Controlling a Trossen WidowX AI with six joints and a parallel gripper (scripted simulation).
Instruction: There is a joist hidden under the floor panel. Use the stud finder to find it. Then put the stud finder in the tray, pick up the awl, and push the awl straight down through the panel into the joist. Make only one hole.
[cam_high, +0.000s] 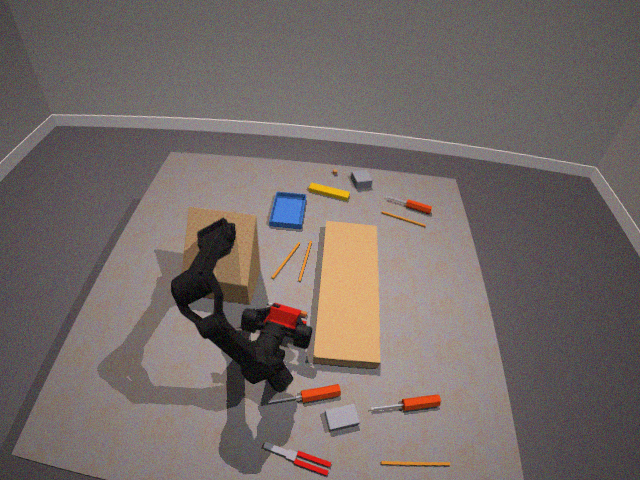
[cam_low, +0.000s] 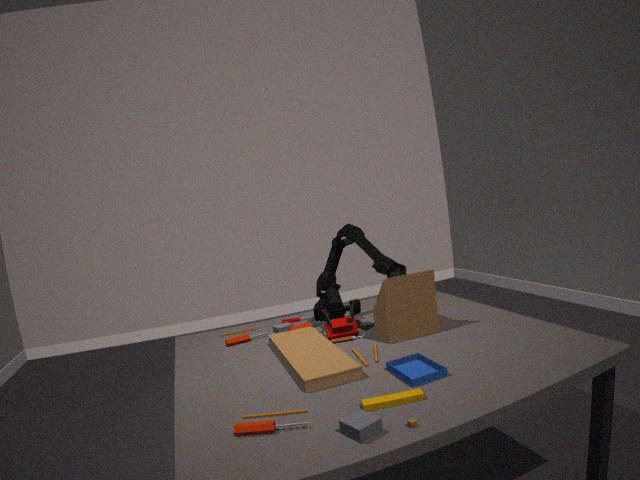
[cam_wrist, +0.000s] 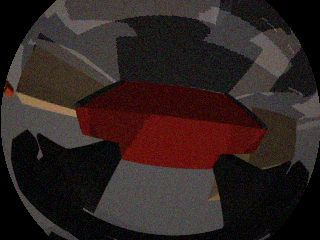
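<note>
My gripper tip is 10 mm past the red stud finder. From my gripper tip the other things lie so: awl: 10 mm behind, 50 mm to the left, 50 mm below; then blue tray: 60 mm behind, 470 mm to the left, 50 mm below; then yellow bar: 80 mm ahead, 600 mm to the left, 50 mm below.
</note>
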